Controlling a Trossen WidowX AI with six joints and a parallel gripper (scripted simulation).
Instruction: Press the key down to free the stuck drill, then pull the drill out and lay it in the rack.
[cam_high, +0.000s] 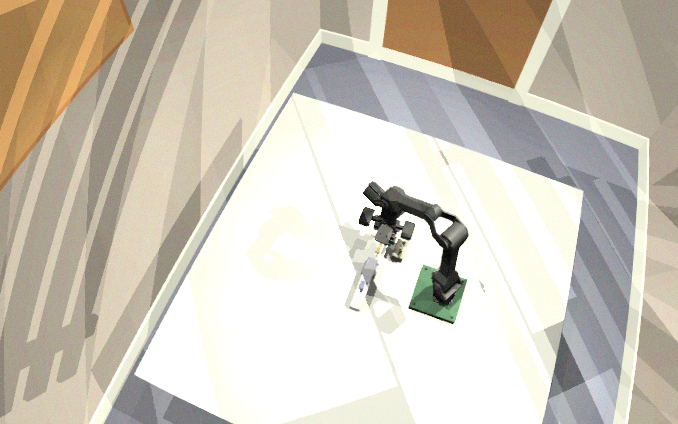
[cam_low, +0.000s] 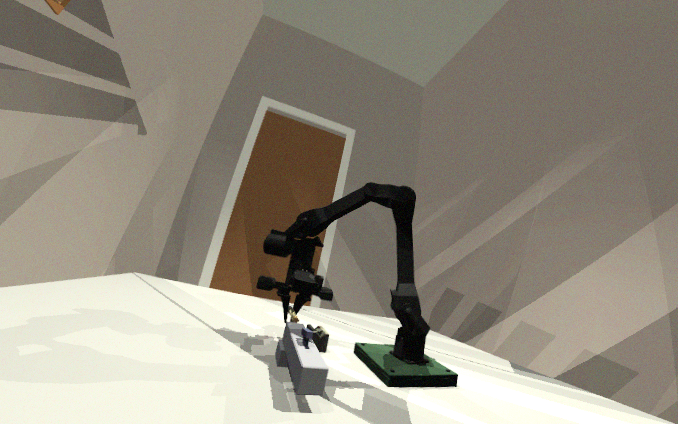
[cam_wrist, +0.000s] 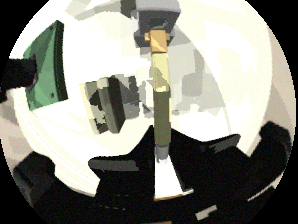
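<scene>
Now: the drill 10 mm ahead of my gripper tip, 40 mm to the left of it and 30 mm above it. The rest, counted from my gripper tip: key (50 mm ahead, 220 mm to the left, 20 mm above); then grey block fixture (40 mm ahead, 190 mm to the left).
</scene>
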